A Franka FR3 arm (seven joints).
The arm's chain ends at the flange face. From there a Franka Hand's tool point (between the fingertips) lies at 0.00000 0.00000 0.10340 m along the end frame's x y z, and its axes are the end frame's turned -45 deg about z.
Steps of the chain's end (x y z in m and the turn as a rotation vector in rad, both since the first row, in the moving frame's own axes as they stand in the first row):
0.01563, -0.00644, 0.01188, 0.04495, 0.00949, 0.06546
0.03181, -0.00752, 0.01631, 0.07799, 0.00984, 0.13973
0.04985, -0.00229, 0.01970, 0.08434, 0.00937, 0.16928
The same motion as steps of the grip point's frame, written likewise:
0.01967, 0.00404, 0.01177, 0.02507, 0.03849, 0.06546
0.03455, 0.01266, 0.01599, 0.04819, 0.06211, 0.13973
0.04414, 0.02876, 0.01933, 0.05301, 0.06626, 0.16928

